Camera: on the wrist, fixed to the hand. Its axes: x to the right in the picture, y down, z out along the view.
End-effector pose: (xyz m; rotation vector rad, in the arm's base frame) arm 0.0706 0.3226 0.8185 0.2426 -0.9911 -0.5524
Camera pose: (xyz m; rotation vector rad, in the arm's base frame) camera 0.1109 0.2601 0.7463 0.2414 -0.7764 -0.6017
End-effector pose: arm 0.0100 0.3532 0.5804 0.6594 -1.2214 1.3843
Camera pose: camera 0.0957 0.4115 0.5769 0.4836 -1.0969 1.3172
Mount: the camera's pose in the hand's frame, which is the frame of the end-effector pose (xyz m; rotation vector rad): -0.0011 -0.0706 -0.0759 -0.0831 0.1918 -0.0486
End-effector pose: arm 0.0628 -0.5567 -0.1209 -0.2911 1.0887 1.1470
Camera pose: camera 0.0809 -0.6400 -0.1798 -0.4984 1.1965 1.1395
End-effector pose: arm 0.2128 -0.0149 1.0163 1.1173 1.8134 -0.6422
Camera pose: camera 0.1190 0.0111 1.0518 1.1133 2.0169 -0.4966
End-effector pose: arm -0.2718 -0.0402 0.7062 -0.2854 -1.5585 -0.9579
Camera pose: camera -0.2647 -0.1376 0.6715 -0.2082 -1.3580 -1.0583
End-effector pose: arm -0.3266 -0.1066 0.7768 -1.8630 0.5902 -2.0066
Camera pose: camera -0.3998 -0.0402 0.8081 -1.7580 0.6961 -2.2416
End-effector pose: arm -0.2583 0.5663 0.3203 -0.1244 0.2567 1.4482
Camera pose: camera -0.1960 0.5385 0.2423 -0.3361 0.3477 1.4002
